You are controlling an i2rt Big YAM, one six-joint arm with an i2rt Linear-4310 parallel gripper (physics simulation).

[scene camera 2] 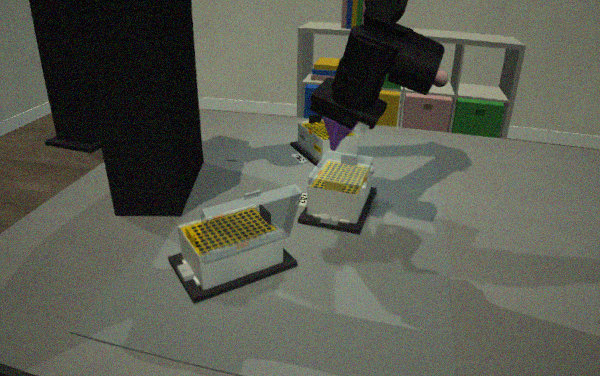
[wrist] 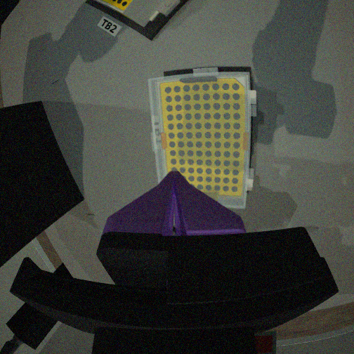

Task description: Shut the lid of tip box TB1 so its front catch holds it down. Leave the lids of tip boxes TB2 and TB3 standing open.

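Places are measured from the arm's base along level axes (x right, y back, z down), in centimetres.
Where they show: gripper, fingertip midpoint: point(scene camera 2: 333, 148).
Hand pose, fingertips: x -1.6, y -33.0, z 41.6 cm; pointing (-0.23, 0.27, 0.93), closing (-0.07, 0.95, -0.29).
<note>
Each offset is from my fingertips to the top centre of the thing. "spot": to the spot under its first point. Level surfaces: height alone.
Tip box TB1 @(dx -1.6, dy -0.1, dz +3.7 cm) point(scene camera 2: 332, 204) point(wrist: 242, 130) stands in the middle on a dark base. Its clear lid @(spot: dx -5.3, dy -4.9, dz +3.7 cm) point(scene camera 2: 367, 161) point(wrist: 154, 102) lies over the yellow tip rack; whether the front catch holds cannot be told. My gripper point(scene camera 2: 334, 147) point(wrist: 173, 178) is shut and empty, its purple tip above the lid near one end in the wrist view; contact cannot be told. TB2 @(dx -22.6, dy +8.3, dz +4.9 cm) point(scene camera 2: 311, 144) stands behind, partly hidden by my gripper in the scene view; its corner shows in the wrist view. The box at front left, TB3 @(dx +19.2, dy +10.1, dz +4.9 cm) point(scene camera 2: 245, 267), has its clear lid point(scene camera 2: 291, 212) standing open.
A tall black block point(scene camera 2: 150, 125) rises at the left in the scene view. A TB2 label point(wrist: 109, 26) lies by that box. A white shelf unit point(scene camera 2: 515, 90) with coloured bins stands by the wall behind the table @(dz +11.5 cm) point(scene camera 2: 400, 345).
</note>
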